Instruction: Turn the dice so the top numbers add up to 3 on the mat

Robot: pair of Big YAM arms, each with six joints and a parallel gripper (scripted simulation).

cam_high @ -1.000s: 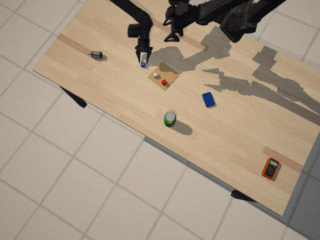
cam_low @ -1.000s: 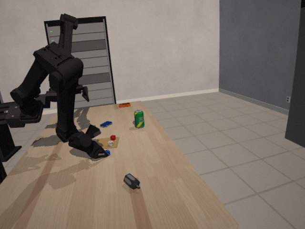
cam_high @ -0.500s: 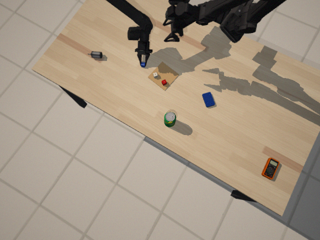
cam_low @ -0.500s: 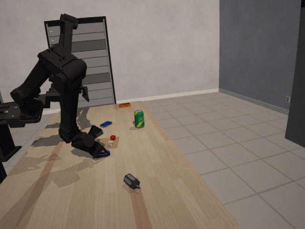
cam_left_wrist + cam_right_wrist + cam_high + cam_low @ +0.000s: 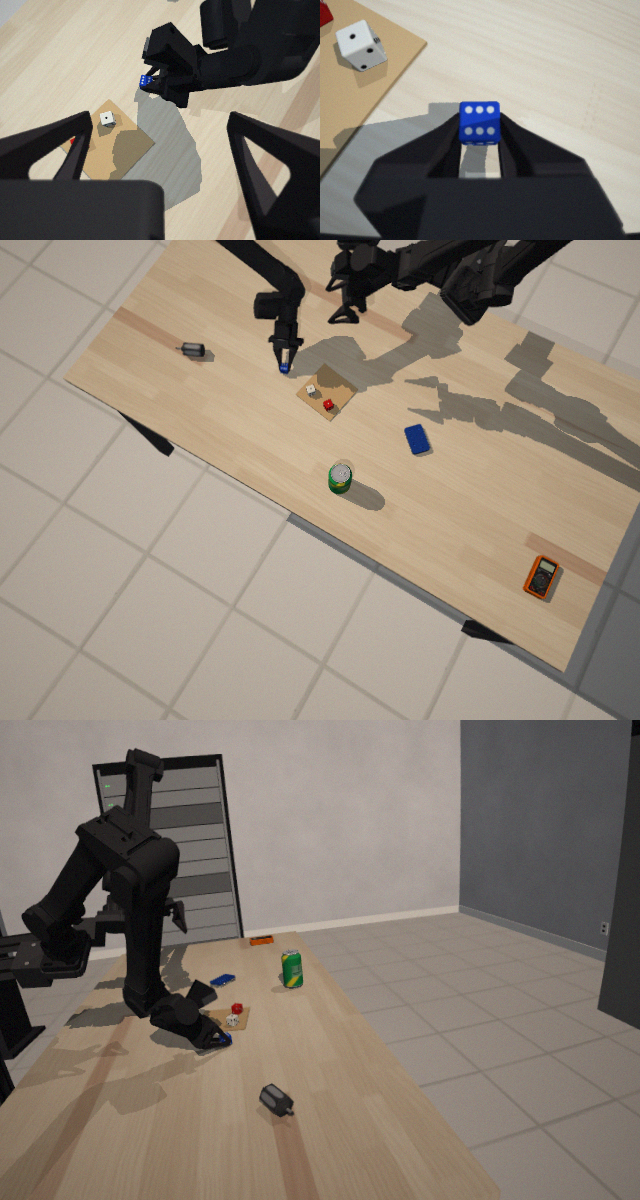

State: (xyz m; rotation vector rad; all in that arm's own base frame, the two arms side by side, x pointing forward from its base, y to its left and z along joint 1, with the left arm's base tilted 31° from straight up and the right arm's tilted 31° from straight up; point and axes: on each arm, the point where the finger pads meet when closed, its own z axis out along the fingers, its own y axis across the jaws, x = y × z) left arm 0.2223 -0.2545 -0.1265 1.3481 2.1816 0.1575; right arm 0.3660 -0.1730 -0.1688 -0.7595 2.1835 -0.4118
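Now: right hand 2 cm past the tan mat, 15 cm to the right of it and 2 cm above it. Round my right hand: blue die (right at my right hand); then red die (2 cm ahead, 19 cm to the left); then white die (1 cm ahead, 11 cm to the left).
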